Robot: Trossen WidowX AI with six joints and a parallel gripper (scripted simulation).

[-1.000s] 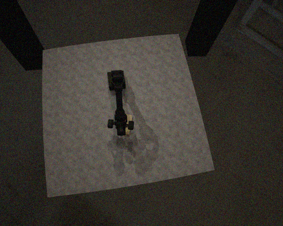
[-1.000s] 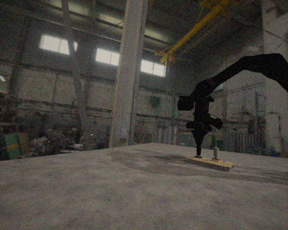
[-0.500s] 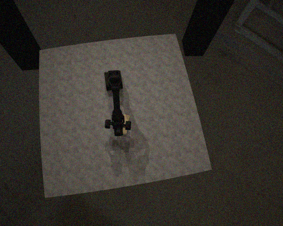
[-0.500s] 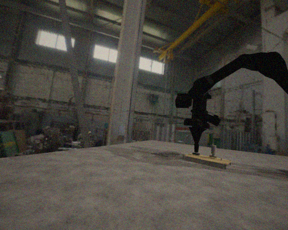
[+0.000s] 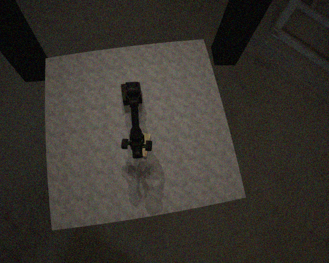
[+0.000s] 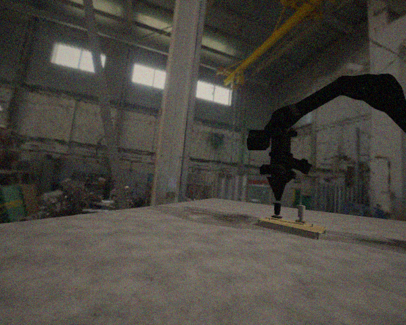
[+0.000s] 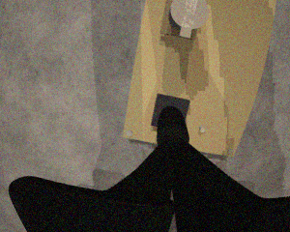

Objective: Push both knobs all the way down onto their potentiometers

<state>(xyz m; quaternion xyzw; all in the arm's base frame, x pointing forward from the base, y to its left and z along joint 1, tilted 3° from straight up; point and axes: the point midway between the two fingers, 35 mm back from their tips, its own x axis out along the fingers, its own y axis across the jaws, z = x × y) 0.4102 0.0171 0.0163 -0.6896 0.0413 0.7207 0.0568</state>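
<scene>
The dark knob is 2 cm below my gripper tip. The rest, counted from my gripper tip: white knob: 6 cm behind, 2 cm below, 1 cm to the left.
</scene>
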